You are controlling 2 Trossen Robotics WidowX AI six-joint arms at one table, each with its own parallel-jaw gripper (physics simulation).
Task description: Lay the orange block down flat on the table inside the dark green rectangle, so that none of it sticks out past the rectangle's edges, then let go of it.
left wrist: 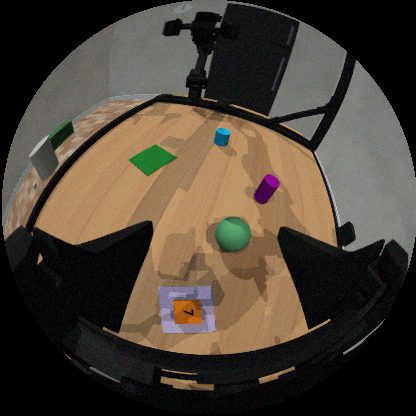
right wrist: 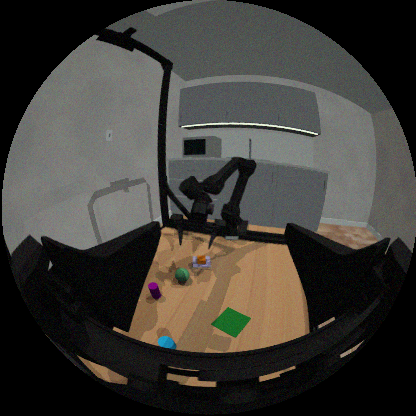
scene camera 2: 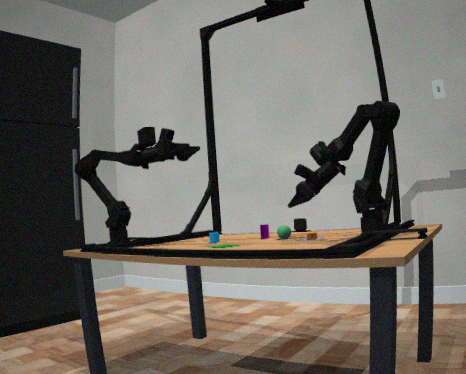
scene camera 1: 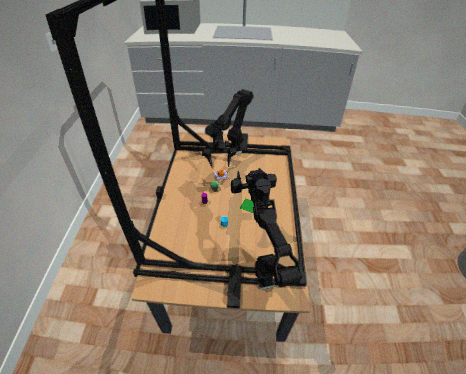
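Where they show: left gripper, between the fingertips: [left wrist: 217, 231] [right wrist: 193, 246] [scene camera 2: 291, 205] [scene camera 1: 220, 167]; right gripper, between the fingertips: [left wrist: 199, 18] [right wrist: 224, 229] [scene camera 2: 194, 146] [scene camera 1: 248, 169]; left arm's base, origin of its link: [right wrist: 230, 232] [scene camera 2: 373, 232]; right arm's base, origin of its link: [left wrist: 193, 98] [scene camera 2: 118, 242] [scene camera 1: 265, 279].
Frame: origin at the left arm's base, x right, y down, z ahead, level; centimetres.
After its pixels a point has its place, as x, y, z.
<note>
The orange block [scene camera 1: 221, 173] @[14.1, 0.0, 21.7] [scene camera 2: 312, 236] @[12.4, 1.0, 20.2] [left wrist: 187, 312] @[14.1, 0.0, 20.5] [right wrist: 201, 260] @[13.7, 0.3, 22.0], with a dark mark on top, sits in the middle of a lilac square [left wrist: 205, 327] @[16.4, 1.8, 17.9]. The dark green rectangle [scene camera 1: 247, 205] @[5.6, 1.8, 47.9] [scene camera 2: 224, 246] @[3.5, 1.8, 47.7] [left wrist: 152, 160] @[5.2, 1.8, 47.2] [right wrist: 231, 322] @[4.6, 1.8, 48.7] lies flat on the table, apart from the block; the right arm covers part of it in scene camera 1. My left gripper [scene camera 1: 220, 165] @[15.7, -9.8, 27.2] [scene camera 2: 291, 205] @[15.7, -9.8, 27.2] [left wrist: 217, 231] @[15.7, -9.8, 27.2] [right wrist: 193, 246] @[15.7, -9.8, 27.2] is open and empty, above the table near the block. My right gripper [scene camera 1: 254, 176] @[9.8, -32.4, 58.1] [scene camera 2: 197, 148] @[9.8, -32.4, 58.1] is open and empty, high above the table.
A green ball [scene camera 1: 214, 186] @[20.5, -1.6, 33.2] [scene camera 2: 284, 232] @[17.5, -0.6, 30.6] [left wrist: 233, 234] @[19.3, -2.7, 30.1] [right wrist: 182, 275] @[19.2, -1.9, 33.0] lies close to the lilac square. A purple cylinder [scene camera 1: 204, 198] @[27.5, -2.0, 41.3] [scene camera 2: 264, 231] @[25.7, -0.8, 39.6] [left wrist: 266, 189] @[26.4, -2.0, 38.7] and a blue cylinder [scene camera 1: 224, 221] @[20.6, -1.6, 58.6] [scene camera 2: 214, 237] @[18.6, -0.1, 56.6] [left wrist: 222, 137] @[20.2, -0.7, 55.4] stand farther off. Black rails edge the table.
</note>
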